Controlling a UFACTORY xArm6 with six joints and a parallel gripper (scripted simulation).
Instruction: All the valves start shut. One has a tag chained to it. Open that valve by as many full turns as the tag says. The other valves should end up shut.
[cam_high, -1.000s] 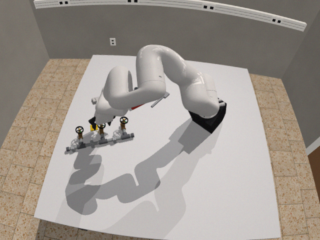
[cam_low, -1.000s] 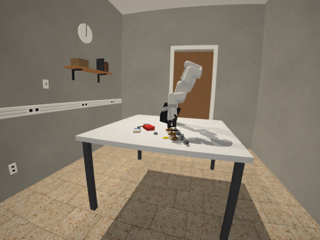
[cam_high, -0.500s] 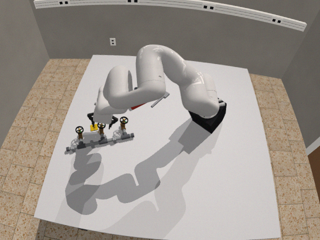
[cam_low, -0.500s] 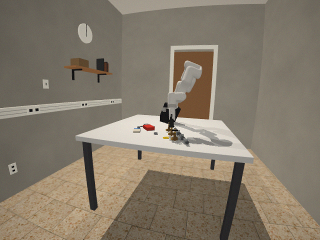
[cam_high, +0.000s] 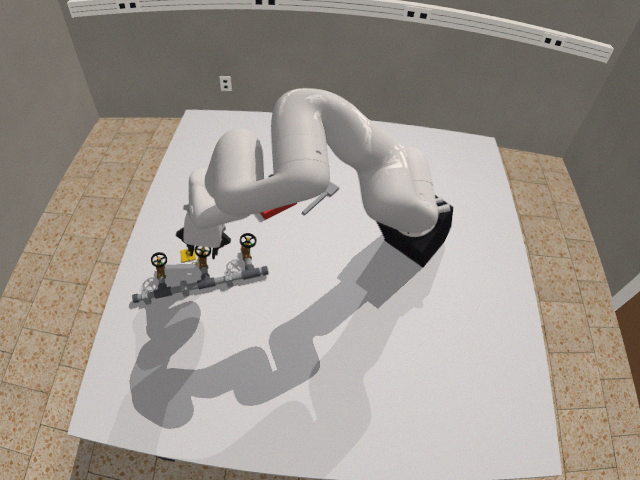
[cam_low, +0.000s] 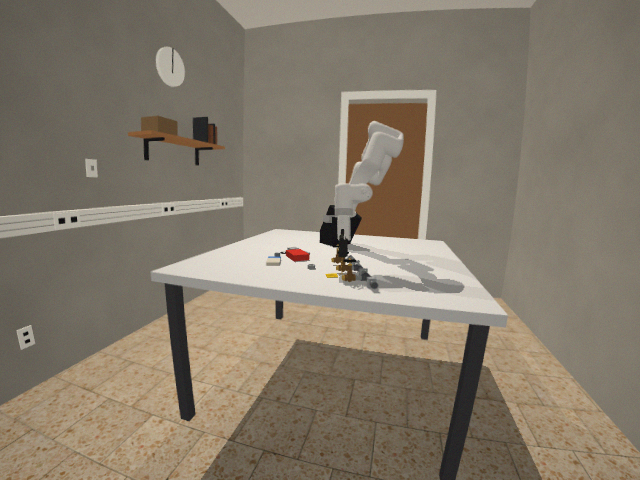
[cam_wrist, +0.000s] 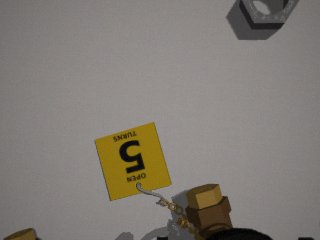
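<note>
The yellow tag lies 6 cm ahead of my hand, 3 cm to the right of it and 8 cm below it. Also, from my hand: red box (20 cm behind, 23 cm to the right, 7 cm below); then grey nut (3 cm behind, 14 cm to the right, 8 cm below); then blue block (8 cm behind, 32 cm to the right, 8 cm below).
</note>
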